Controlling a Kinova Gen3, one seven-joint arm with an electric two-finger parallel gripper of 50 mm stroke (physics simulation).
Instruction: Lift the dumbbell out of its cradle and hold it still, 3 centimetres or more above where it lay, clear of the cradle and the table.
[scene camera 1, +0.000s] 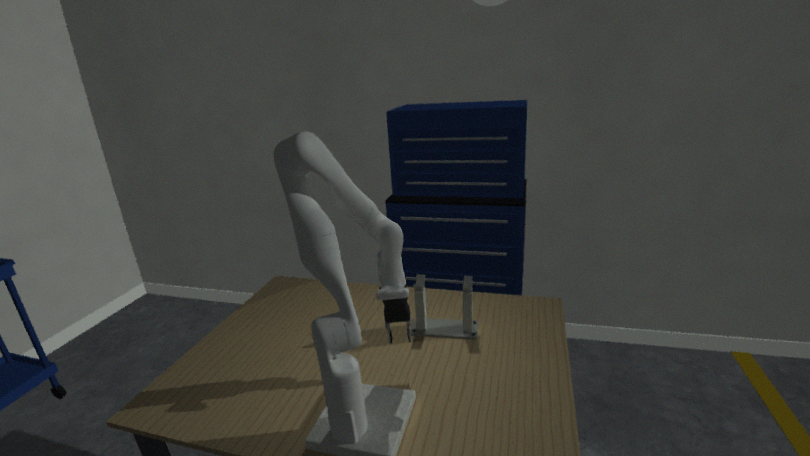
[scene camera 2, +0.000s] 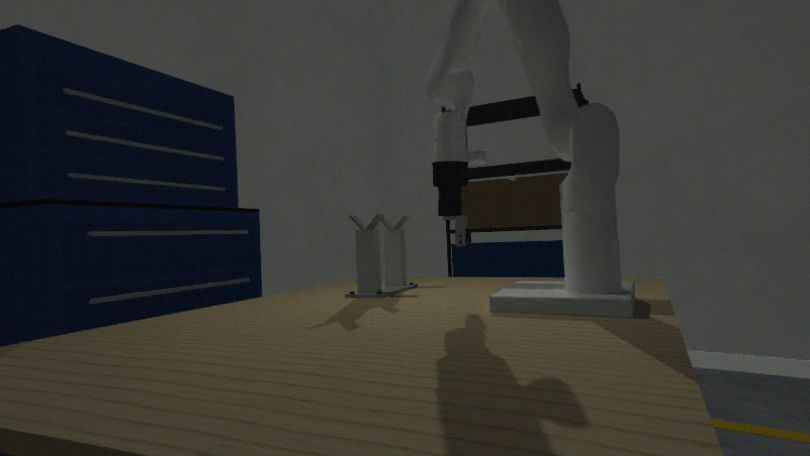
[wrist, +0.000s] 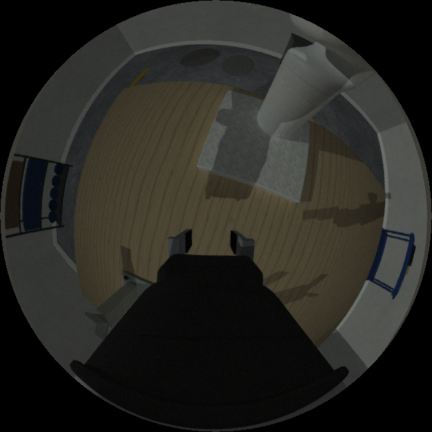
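Pixels of known places: gripper, fingertip midpoint: (scene camera 1: 400, 340) (scene camera 2: 461, 245); arm's base at its link origin: (scene camera 1: 349, 427) (scene camera 2: 592, 290).
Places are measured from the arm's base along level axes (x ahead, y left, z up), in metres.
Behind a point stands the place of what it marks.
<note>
The pale cradle (scene camera 1: 467, 305) {y -0.272, x 0.478, z 0.086 m} (scene camera 2: 368, 260) {y -0.091, x 0.496, z 0.056 m} (wrist: 118, 300) stands upright on the table, with two posts on a flat base plate. Its V-shaped tops show bare in the scene camera 2 view. The dumbbell does not show in any of the three views. My gripper (scene camera 1: 400, 338) {y -0.084, x 0.263, z 0.086 m} (scene camera 2: 460, 240) {y -0.084, x 0.263, z 0.086 m} (wrist: 210, 237) is open, with nothing between its fingers. It points down above the table, beside the cradle: to its left in the scene camera 1 view and to its right in the scene camera 2 view. The gripper body hides part of the cradle in the wrist view.
The arm's pale base slab (scene camera 1: 385, 416) {y -0.083, x 0.048, z 0.001 m} (scene camera 2: 561, 300) {y 0.093, x 0.047, z -0.007 m} (wrist: 280, 172) sits on the wooden table (scene camera 1: 481, 396) {y -0.327, x 0.185, z -0.030 m} (scene camera 2: 283, 368) {y 0.493, x 0.315, z -0.031 m} (wrist: 150, 175). A blue drawer cabinet (scene camera 1: 459, 124) (scene camera 2: 113, 147) stands beyond the table near the cradle. A blue cart (scene camera 1: 17, 373) stands on the floor off to the left.
</note>
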